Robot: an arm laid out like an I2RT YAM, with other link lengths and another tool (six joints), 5 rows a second.
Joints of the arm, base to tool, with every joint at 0 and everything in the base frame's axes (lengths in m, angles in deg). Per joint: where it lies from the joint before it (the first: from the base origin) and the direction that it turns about. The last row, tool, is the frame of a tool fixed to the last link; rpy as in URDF.
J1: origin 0 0 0.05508 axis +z
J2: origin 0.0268 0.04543 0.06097 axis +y
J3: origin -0.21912 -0.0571 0 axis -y
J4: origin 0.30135 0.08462 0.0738 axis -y
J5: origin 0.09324 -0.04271 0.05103 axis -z
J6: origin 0.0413 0 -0.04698 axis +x
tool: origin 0.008 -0.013 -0.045 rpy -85.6 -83.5 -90
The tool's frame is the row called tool.
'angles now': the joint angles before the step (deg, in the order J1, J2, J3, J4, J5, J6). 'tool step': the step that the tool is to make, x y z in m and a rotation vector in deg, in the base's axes. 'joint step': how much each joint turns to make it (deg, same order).
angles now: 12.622 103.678 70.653 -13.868 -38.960 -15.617
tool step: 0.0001 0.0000 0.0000 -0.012 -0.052 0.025
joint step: 0.000 0.008 0.004 0.024 0.000 -0.044
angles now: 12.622 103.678 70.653 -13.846 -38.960 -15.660
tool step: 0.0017 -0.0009 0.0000 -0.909 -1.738 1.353
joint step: 0.003 -0.005 -0.001 -0.004 0.001 -2.381
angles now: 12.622 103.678 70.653 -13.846 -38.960 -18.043
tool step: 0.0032 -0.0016 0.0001 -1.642 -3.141 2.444
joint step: -0.007 0.011 0.009 -0.004 -0.005 -4.313
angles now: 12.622 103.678 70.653 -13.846 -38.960 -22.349
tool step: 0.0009 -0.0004 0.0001 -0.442 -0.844 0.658
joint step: -0.002 0.008 0.016 -0.011 -0.002 -1.161
